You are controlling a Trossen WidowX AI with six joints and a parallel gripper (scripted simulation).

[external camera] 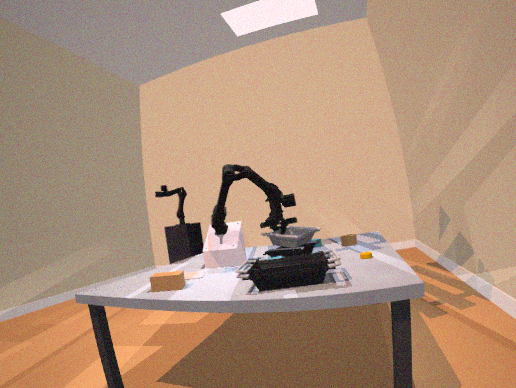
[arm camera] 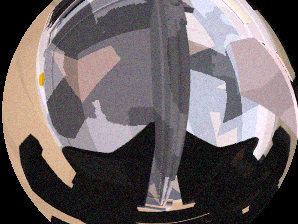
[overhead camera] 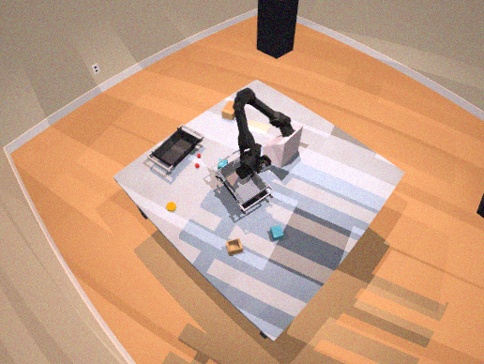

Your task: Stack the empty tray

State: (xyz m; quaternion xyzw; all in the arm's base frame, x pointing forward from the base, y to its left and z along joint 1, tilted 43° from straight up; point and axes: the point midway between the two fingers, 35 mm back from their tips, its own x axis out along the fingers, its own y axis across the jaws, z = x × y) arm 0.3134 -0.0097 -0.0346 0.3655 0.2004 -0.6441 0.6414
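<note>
My gripper tip is now 70 mm short of the grey tray, 20 mm to the left of it and 20 mm below it. The rest, counted from my gripper tip: yellow disc 410 mm ahead, 220 mm to the right, 90 mm below; then orange block 340 mm behind, 520 mm to the right, 70 mm below; then brown box 330 mm ahead, 190 mm to the left, 80 mm below.
</note>
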